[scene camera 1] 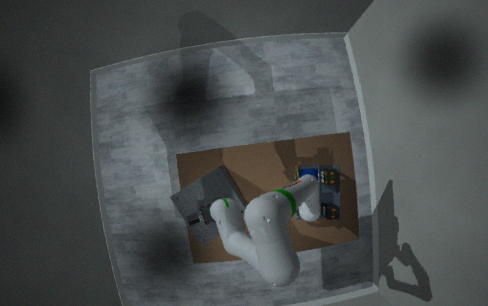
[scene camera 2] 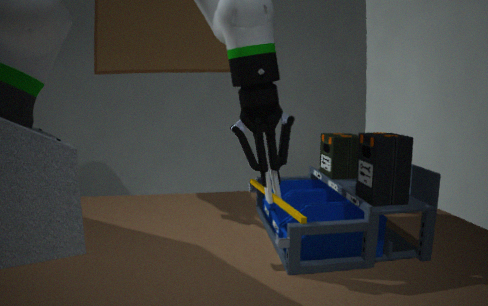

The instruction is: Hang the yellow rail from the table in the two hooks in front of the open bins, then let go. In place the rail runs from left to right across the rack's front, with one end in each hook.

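Places are measured from the arm's base along level axes (x ahead, y left, z up), in metres.
Pixels of known places: gripper, fingertip midpoint: (scene camera 2: 273, 200).
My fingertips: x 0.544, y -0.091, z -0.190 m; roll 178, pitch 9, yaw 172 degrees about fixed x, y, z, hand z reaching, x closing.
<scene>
Behind a point stands the place of what it marks.
The yellow rail (scene camera 2: 291, 210) @[y -0.217, x 0.520, z -0.173 m] (scene camera 1: 297, 172) @[y 0.054, x 0.562, z -0.183 m] is held off the table, above the front of the grey rack (scene camera 2: 330, 229) @[y -0.293, x 0.553, z -0.188 m] (scene camera 1: 328, 195) @[y -0.168, x 0.731, z -0.162 m]. My gripper (scene camera 2: 273, 195) @[y -0.091, x 0.544, z -0.190 m] is shut on the rail near its middle; the arm hides it in scene camera 1. The rail runs along the rack's front. Its near end is over the front corner of the near side frame, higher than the near hook (scene camera 2: 283, 243) @[y -0.278, x 0.476, z -0.205 m] and inward of it. Its far end is close above the far hook (scene camera 2: 251, 188) @[y 0.077, x 0.561, z -0.203 m]; contact there cannot be told. The open blue bins (scene camera 2: 325, 212) (scene camera 1: 308, 171) stand behind and below the rail.
A green box (scene camera 2: 340, 156) @[y -0.072, x 0.717, z -0.110 m] (scene camera 1: 329, 176) @[y -0.017, x 0.733, z -0.068 m] and a black box (scene camera 2: 385, 170) @[y -0.289, x 0.664, z -0.099 m] (scene camera 1: 330, 211) @[y -0.233, x 0.673, z -0.043 m] stand on the rack's raised rear shelf. The grey pedestal (scene camera 2: 40, 200) @[y -0.105, x 0.094, z -0.150 m] (scene camera 1: 212, 182) @[y 0.166, x 0.011, z -0.027 m] with the arm's base is at the left. The rack stands on the brown table top (scene camera 2: 150, 225) @[y 0.052, x 0.306, z -0.264 m] (scene camera 1: 250, 160) @[y 0.224, x 0.273, z -0.265 m].
</scene>
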